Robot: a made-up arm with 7 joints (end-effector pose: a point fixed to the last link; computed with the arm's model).
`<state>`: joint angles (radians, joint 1 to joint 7).
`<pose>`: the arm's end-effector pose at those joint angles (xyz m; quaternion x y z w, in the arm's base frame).
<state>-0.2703 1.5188 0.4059 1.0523 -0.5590 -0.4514 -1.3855</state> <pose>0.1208 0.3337 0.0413 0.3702 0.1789 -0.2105 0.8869</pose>
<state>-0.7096 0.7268 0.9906 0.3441 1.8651 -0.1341 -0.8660</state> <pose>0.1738 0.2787 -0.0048 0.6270 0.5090 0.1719 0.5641</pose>
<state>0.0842 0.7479 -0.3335 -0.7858 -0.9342 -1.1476 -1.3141</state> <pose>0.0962 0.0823 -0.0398 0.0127 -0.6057 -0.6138 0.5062</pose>
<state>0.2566 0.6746 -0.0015 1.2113 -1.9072 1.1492 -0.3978</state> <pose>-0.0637 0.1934 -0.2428 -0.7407 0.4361 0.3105 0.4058</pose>
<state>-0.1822 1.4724 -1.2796 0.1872 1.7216 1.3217 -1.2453</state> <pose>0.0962 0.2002 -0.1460 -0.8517 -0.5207 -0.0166 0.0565</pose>
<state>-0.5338 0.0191 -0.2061 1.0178 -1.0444 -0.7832 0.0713</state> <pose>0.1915 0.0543 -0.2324 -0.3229 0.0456 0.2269 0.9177</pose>
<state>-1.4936 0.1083 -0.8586 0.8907 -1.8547 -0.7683 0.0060</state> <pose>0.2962 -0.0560 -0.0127 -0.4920 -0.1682 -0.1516 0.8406</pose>
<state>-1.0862 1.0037 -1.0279 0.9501 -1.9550 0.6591 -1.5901</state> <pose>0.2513 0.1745 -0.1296 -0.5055 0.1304 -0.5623 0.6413</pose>
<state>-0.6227 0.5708 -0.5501 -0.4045 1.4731 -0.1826 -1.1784</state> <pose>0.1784 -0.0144 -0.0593 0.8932 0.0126 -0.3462 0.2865</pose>
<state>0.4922 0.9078 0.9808 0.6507 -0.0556 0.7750 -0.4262</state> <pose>-0.0554 0.3359 -0.0926 0.0494 0.6102 0.4565 0.6456</pose>
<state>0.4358 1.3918 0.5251 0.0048 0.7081 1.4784 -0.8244</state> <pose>0.0921 0.2741 0.0058 0.4430 0.6336 0.4292 0.4670</pose>
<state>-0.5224 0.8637 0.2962 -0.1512 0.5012 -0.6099 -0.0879</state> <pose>0.1944 0.1262 0.0138 0.6326 -0.4254 -0.0574 0.6446</pose>
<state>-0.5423 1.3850 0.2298 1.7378 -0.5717 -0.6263 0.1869</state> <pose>0.0644 0.3587 -0.0338 0.2944 0.0059 0.6435 0.7065</pose>
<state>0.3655 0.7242 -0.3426 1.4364 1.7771 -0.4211 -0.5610</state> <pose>-0.1535 0.2419 -0.2075 -0.2439 -0.6321 0.7288 0.0990</pose>
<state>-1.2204 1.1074 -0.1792 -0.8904 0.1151 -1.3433 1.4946</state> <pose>0.0579 0.0344 0.0409 -0.3738 -0.8298 -0.3454 0.2288</pose>
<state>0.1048 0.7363 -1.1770 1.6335 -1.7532 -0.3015 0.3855</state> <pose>-0.0717 0.2828 -0.2115 0.3180 0.5211 0.5375 0.5818</pose>
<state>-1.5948 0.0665 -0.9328 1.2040 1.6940 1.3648 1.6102</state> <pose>0.2833 -0.0338 0.0132 -0.4807 0.6499 -0.5621 0.1748</pose>
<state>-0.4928 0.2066 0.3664 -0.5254 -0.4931 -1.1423 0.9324</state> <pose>0.1188 0.1188 0.0044 -0.4616 -0.6918 0.3125 0.4591</pose>
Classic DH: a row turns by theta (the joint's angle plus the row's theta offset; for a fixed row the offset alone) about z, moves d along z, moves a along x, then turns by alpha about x. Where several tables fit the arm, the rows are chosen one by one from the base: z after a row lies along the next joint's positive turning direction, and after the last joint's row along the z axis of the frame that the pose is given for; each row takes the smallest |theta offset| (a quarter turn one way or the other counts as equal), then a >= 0, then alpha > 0; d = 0 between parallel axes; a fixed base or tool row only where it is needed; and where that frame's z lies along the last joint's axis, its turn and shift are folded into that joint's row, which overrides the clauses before.
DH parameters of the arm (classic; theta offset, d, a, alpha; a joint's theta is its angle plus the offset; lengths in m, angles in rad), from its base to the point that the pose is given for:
base (fixed): -0.071 0 0 -1.3004
joint 1: -1.3111 0.0544 -0.0198 -1.5708
joint 2: 1.2915 0 -0.0046 1.5708
joint 3: 1.5708 -0.1372 0.0119 -1.5708
joint 4: 1.5708 0.0012 0.0066 1.5708
joint 5: 0 0.1211 0 -1.5708
joint 6: -1.5708 0 0.0586 1.5708
joint 7: 0 0 0 0

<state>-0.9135 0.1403 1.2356 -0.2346 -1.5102 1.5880 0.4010</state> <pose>0.1810 0.1452 -0.0209 -0.4855 0.0384 -0.2031 0.8495</pose>
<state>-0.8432 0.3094 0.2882 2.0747 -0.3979 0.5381 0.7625</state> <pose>0.0897 0.1001 -0.2766 0.0929 0.8178 0.3747 0.4268</pose>
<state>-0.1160 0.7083 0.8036 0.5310 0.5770 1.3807 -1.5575</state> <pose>0.0354 0.2938 -0.1380 -0.3786 0.5933 0.1119 0.7015</pose>
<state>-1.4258 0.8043 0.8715 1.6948 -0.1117 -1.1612 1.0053</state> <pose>0.2523 0.2279 -0.0135 -0.2955 -0.3348 0.7323 0.5142</pose>
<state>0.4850 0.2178 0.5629 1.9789 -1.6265 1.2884 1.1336</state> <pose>-0.1925 0.0396 -0.1977 0.4299 -0.6867 -0.3728 0.4524</pose>
